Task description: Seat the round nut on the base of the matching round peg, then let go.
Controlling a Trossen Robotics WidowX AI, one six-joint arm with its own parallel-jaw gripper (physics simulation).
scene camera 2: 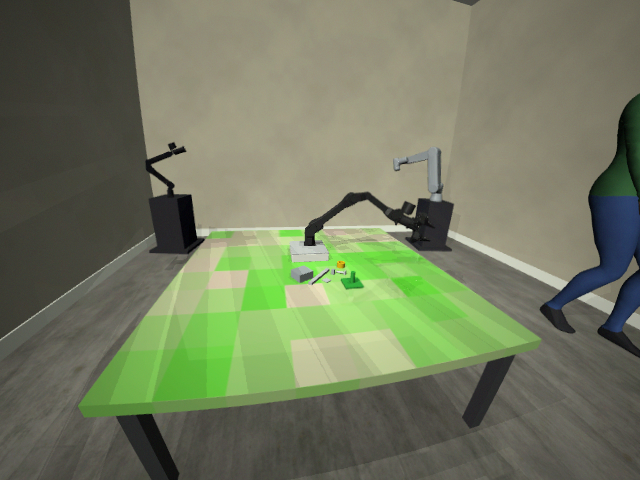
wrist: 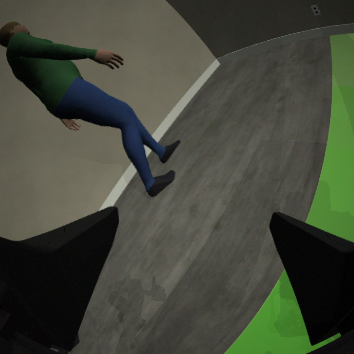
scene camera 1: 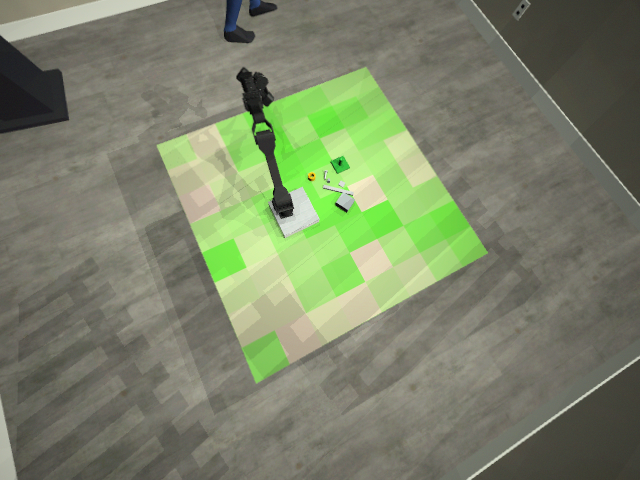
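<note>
The orange round nut [scene camera 1: 311, 176] [scene camera 2: 340, 264] lies on the green patterned table, near the arm's white base. The dark green round peg [scene camera 1: 340, 162] [scene camera 2: 352, 276] stands upright on its square green base plate [scene camera 1: 334, 167] [scene camera 2: 352, 283], apart from the nut. My gripper [scene camera 1: 245, 74] [scene camera 2: 427, 229] [wrist: 197, 218] is wide open with nothing between its fingers. It is raised at the table's side, well away from the nut and the peg. The nut and the peg do not show in the wrist view.
A grey block [scene camera 1: 344, 202] [scene camera 2: 301, 273], a long light bar [scene camera 1: 338, 190] [scene camera 2: 319, 276] and small light pieces [scene camera 1: 325, 174] [scene camera 2: 326, 280] lie near the nut and peg. The white arm base [scene camera 1: 305, 206] [scene camera 2: 309, 253] stands beside them. A person [scene camera 2: 617, 206] [wrist: 100, 105] stands beyond the table.
</note>
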